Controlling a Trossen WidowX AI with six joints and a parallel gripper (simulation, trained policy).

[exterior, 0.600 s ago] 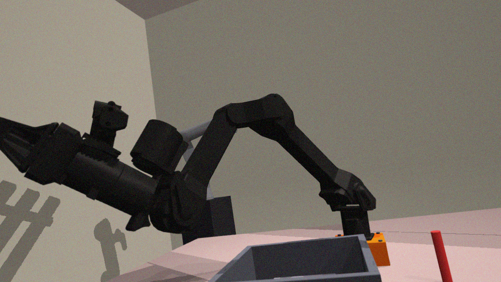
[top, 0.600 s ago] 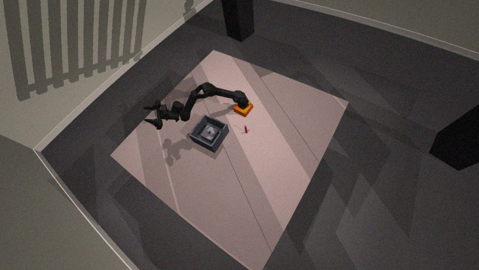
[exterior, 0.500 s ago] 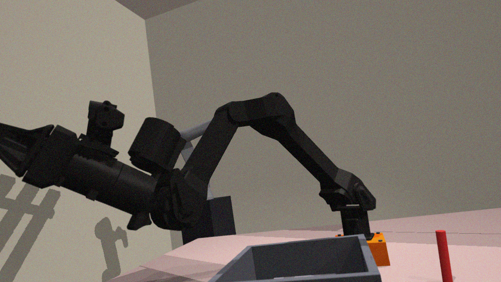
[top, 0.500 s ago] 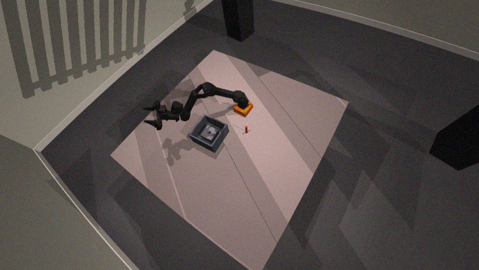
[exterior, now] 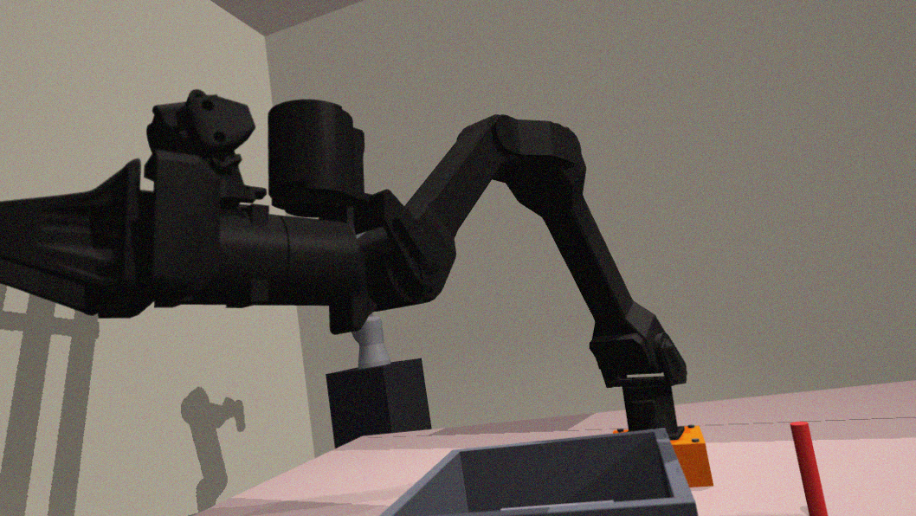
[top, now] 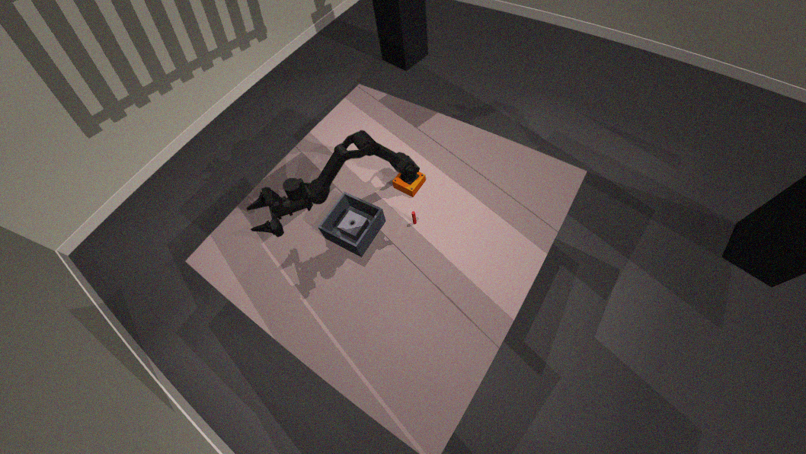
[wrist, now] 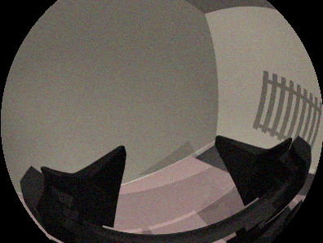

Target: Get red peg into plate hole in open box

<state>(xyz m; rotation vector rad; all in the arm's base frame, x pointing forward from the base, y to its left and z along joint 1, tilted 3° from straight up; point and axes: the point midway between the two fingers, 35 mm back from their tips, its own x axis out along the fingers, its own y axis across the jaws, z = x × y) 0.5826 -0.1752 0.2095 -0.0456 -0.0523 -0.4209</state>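
Right now the red peg is 47 cm behind my gripper tip, 34 cm to the left of it and 24 cm below it. The rest, counted from my gripper tip: pale plate 28 cm behind, 24 cm below, 16 cm to the left; grey box 28 cm behind, 26 cm below, 16 cm to the left.
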